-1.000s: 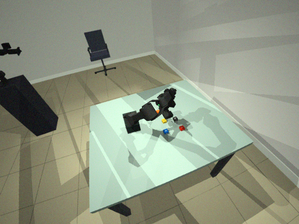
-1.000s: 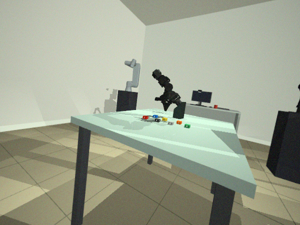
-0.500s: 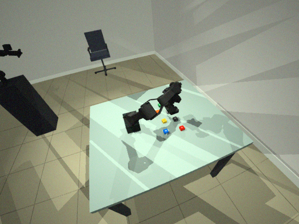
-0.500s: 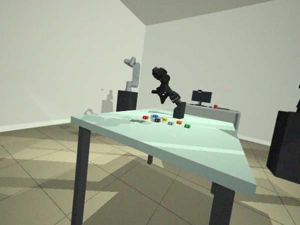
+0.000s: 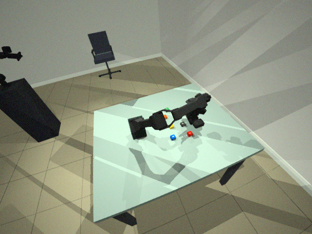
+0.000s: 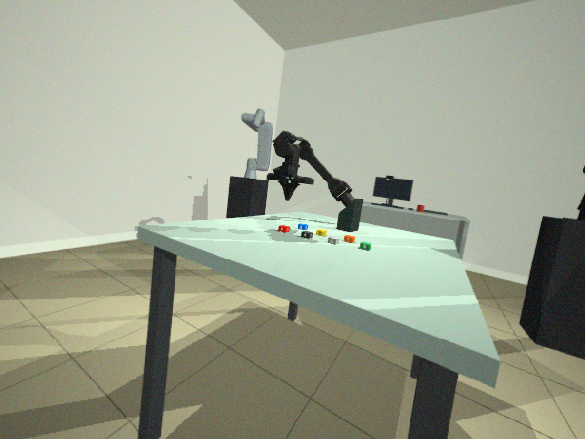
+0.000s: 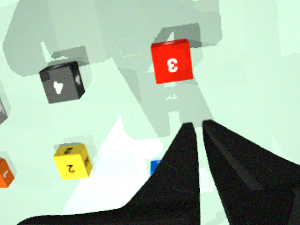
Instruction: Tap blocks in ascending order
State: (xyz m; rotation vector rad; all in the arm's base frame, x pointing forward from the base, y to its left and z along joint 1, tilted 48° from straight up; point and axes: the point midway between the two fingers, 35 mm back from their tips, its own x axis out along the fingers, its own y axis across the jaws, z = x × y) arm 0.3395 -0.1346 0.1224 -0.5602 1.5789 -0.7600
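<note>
My gripper tip is 110 mm above the red block. The rest, counted from my gripper tip: black block: 10 mm ahead, 110 mm to the left, 110 mm below; then yellow block: 80 mm behind, 130 mm to the left, 110 mm below; then blue block: 120 mm behind, 30 mm to the left, 110 mm below.
</note>
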